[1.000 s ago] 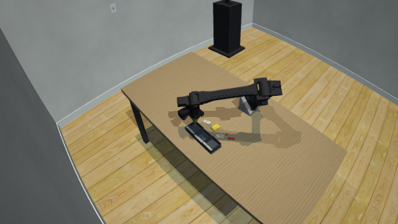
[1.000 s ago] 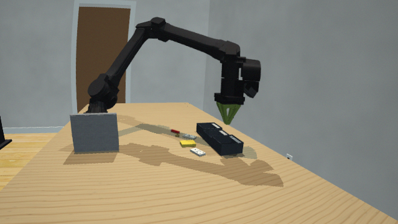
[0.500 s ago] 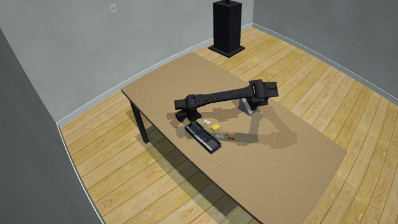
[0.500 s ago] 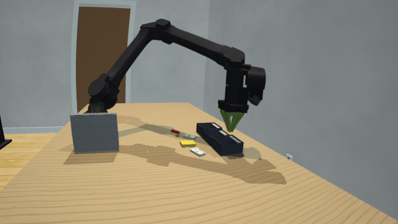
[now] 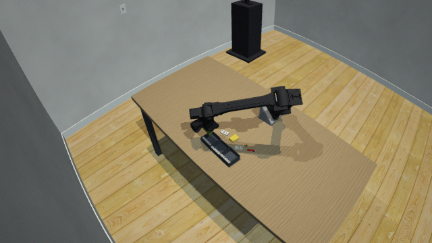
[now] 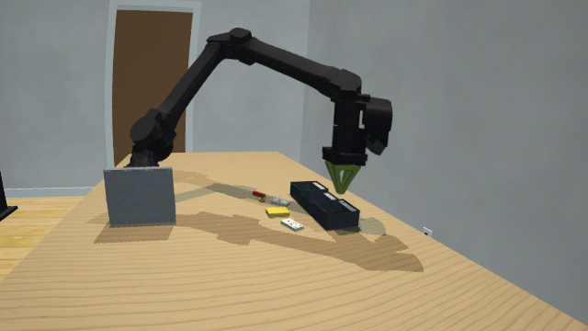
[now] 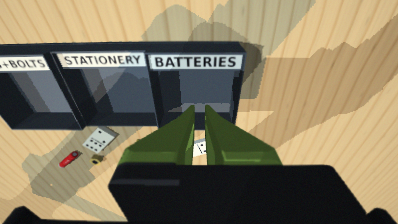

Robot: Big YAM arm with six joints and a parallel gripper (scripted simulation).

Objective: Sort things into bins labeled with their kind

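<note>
The long black bin is 90 mm to the left of my hand and 60 mm below it. The rest, counted from my hand: yellow block 120 mm behind, 90 mm to the left, 70 mm below; small nut 180 mm to the left, 120 mm behind, 70 mm below; red battery 230 mm to the left, 120 mm behind, 70 mm below.
</note>
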